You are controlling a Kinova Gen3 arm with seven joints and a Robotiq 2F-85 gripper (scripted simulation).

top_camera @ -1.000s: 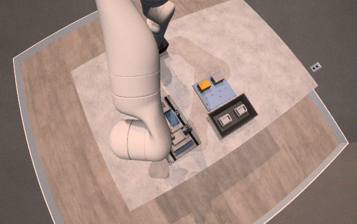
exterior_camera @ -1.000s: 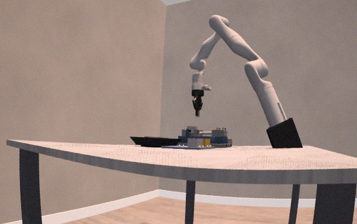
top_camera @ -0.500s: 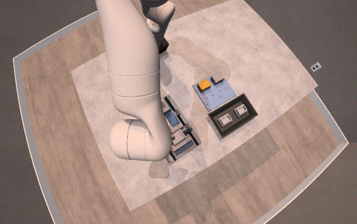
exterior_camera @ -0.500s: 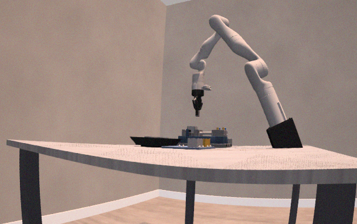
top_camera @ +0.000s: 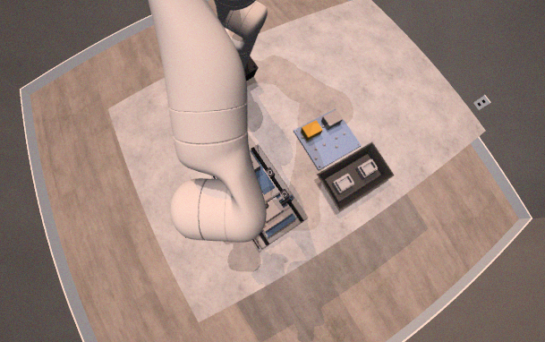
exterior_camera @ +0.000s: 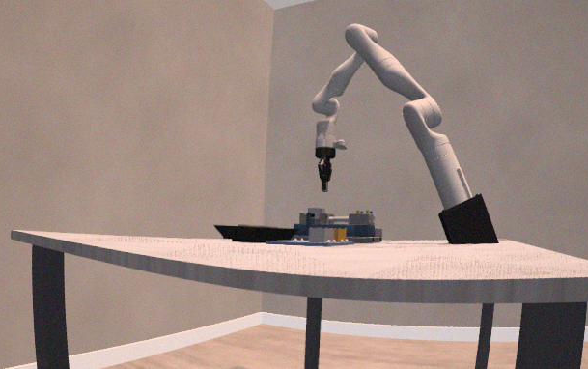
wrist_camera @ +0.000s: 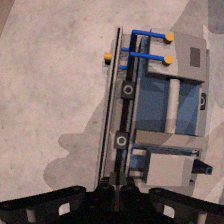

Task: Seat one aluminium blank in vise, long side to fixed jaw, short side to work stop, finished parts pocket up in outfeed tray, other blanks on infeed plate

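Right now my hand is 1 cm past the aluminium blank, 7 cm to the right of it and 10 cm above it. From my hand the other things lie so: blue vise base 7 cm behind, 6 cm to the left, 16 cm below; brass blank 20 cm behind, 32 cm to the left, 17 cm below.
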